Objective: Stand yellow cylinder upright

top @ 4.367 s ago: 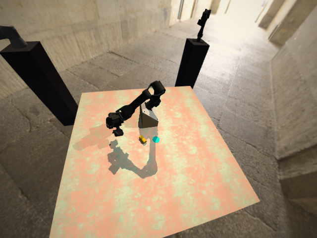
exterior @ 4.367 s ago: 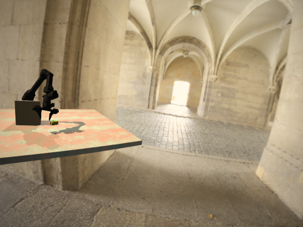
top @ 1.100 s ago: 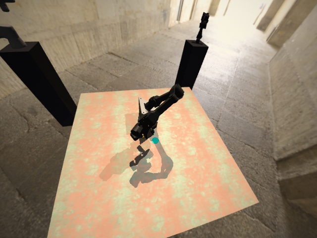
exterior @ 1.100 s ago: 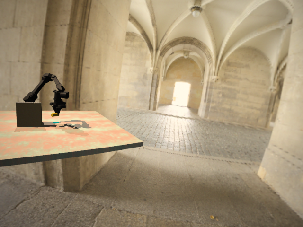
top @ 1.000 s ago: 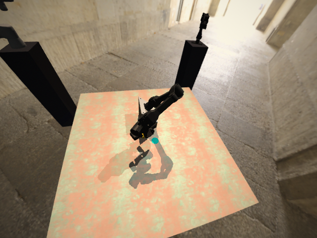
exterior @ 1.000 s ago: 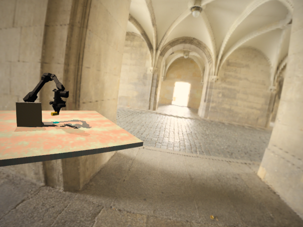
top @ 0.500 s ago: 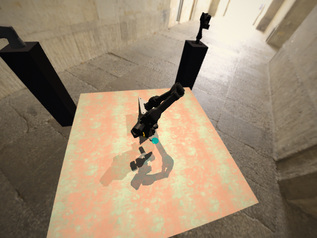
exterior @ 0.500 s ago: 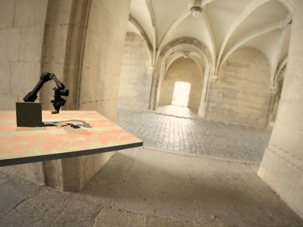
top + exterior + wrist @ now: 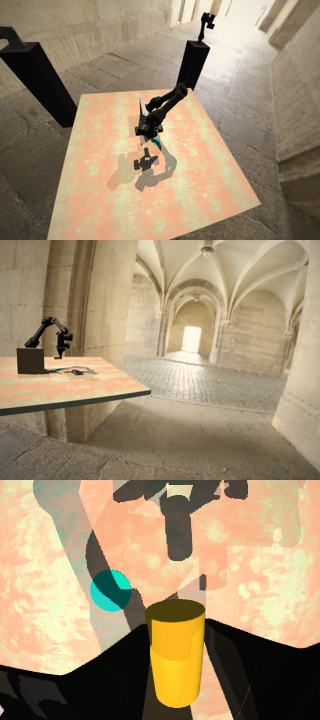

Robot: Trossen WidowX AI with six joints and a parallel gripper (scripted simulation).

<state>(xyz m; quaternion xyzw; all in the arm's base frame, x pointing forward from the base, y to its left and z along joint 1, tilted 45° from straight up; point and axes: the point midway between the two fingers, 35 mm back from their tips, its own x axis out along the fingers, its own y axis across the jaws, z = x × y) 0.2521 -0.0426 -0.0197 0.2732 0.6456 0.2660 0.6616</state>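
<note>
My gripper tip is now 20 mm past the yellow tall cylinder. From my gripper tip the other things lie so: cyan circle 130 mm below, 70 mm to the left, 10 mm behind.
</note>
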